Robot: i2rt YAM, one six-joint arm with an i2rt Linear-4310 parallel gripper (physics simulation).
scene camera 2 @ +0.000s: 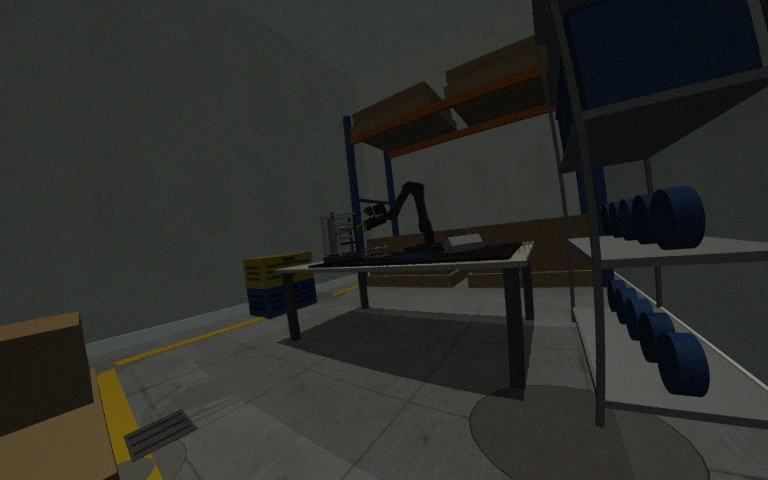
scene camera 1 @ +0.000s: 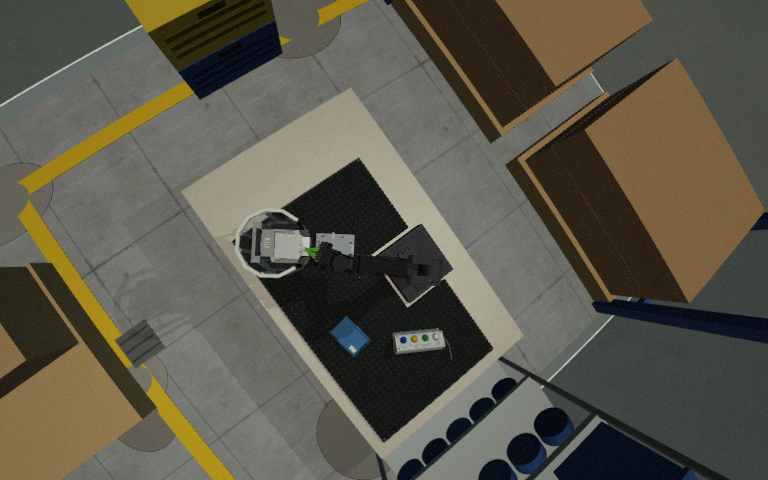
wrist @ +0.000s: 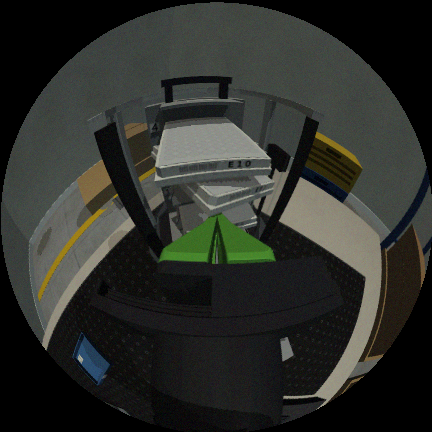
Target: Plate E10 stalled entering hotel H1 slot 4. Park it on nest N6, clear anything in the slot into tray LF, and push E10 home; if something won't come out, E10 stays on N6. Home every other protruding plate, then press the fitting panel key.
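Places are measured from the arm's base along level axes (x ahead, y right, z down), in centimetres.
Pixels of known places: gripper, fingertip midpoint: (scene camera 1: pixel 302 248) (wrist: pixel 216 217); arm's base, link origin: (scene camera 2: pixel 430 244).
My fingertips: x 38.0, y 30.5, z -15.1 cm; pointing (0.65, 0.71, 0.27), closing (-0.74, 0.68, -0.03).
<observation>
For each thing: its top centre in the pictures, then the offset to it from my fingertips. Level surfaces: height alone.
- Plate E10, top centre: (wrist: pixel 202 129) (scene camera 1: pixel 281 245) dx +5.6, dy +3.8, dz -5.5 cm
- hotel H1, top centre: (wrist: pixel 205 73) (scene camera 1: pixel 270 241) (scene camera 2: pixel 338 213) dx +7.6, dy +6.1, dz -12.0 cm
- second plate, top centre: (wrist: pixel 206 149) (scene camera 1: pixel 284 245) (scene camera 2: pixel 345 225) dx +4.9, dy +3.7, dz -3.5 cm
- light grey nest plate, top centre: (scene camera 1: pixel 335 247) (scene camera 2: pixel 375 245) dx -11.3, dy -5.4, dz +11.2 cm
- blue tray, top centre: (scene camera 1: pixel 350 336) (scene camera 2: pixel 412 254) dx +1.4, dy -42.7, dz +17.1 cm
- black mat, surface height: dz +18.8 cm
- key panel, top centre: (scene camera 1: pixel 421 344) (scene camera 2: pixel 461 235) dx -23.6, dy -60.2, dz +10.5 cm
Plate E10 (wrist: pixel 212 145) (scene camera 1: pixel 288 245) lies in the upper part of hotel H1 (scene camera 1: pixel 237 243) (scene camera 2: pixel 333 237) (wrist: pixel 295 180), near the "4" label, its lettered edge facing the wrist camera. Below it a second plate (wrist: pixel 234 192) sits skewed, one corner pointing out towards the gripper. Lower plates are partly hidden behind the fingers. My gripper (wrist: pixel 216 217) (scene camera 1: pixel 308 250) (scene camera 2: pixel 360 227) is shut and empty, its green fingertips in front of the hotel and below E10. A light grey nest plate (scene camera 1: pixel 342 240) lies beside the hotel, partly under the arm; its label is unreadable.
A blue tray (scene camera 1: pixel 343 332) (wrist: pixel 92 357) lies on the black mat (scene camera 1: pixel 390 401). The key panel (scene camera 1: pixel 419 348) has blue, yellow, green and white keys. The hotel's dark front posts flank the plates. The arm's base plate (scene camera 1: pixel 410 288) is at the table's edge.
</observation>
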